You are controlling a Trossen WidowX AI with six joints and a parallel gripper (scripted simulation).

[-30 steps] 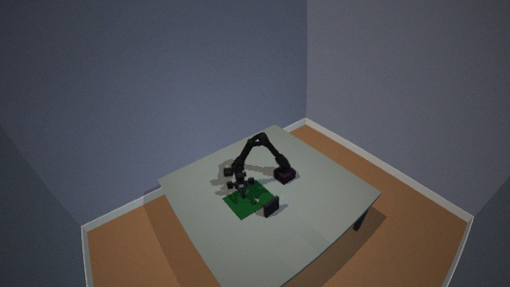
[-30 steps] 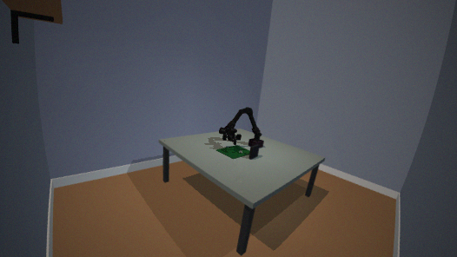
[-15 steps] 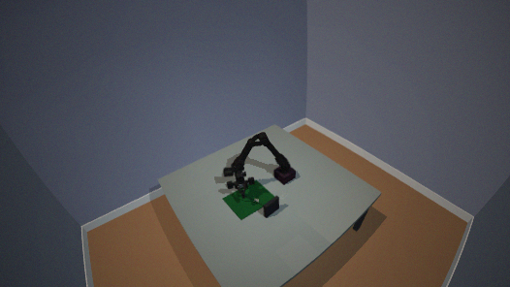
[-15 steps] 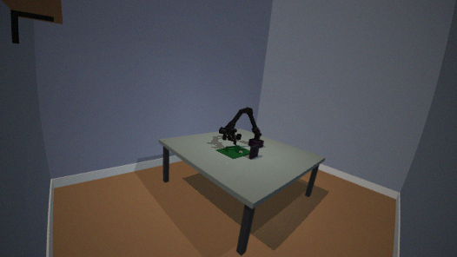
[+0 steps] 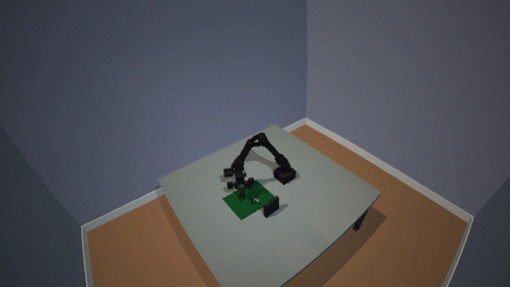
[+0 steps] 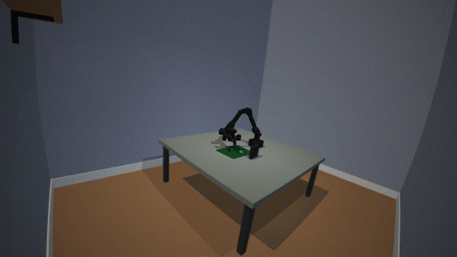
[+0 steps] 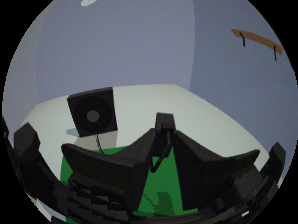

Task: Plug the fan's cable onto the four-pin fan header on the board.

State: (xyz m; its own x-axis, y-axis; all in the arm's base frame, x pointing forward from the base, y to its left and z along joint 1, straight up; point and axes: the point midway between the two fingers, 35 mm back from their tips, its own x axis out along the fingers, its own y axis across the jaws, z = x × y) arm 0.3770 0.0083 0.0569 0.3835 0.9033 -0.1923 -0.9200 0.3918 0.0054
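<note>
My gripper tip is now 13 cm above the green board, 6 cm past it and 3 cm to the left of it. Also, from my gripper tip: black square fan (16 cm to the left, 11 cm behind, 6 cm below); then dark plug (1 cm to the left, 1 cm below).
</note>
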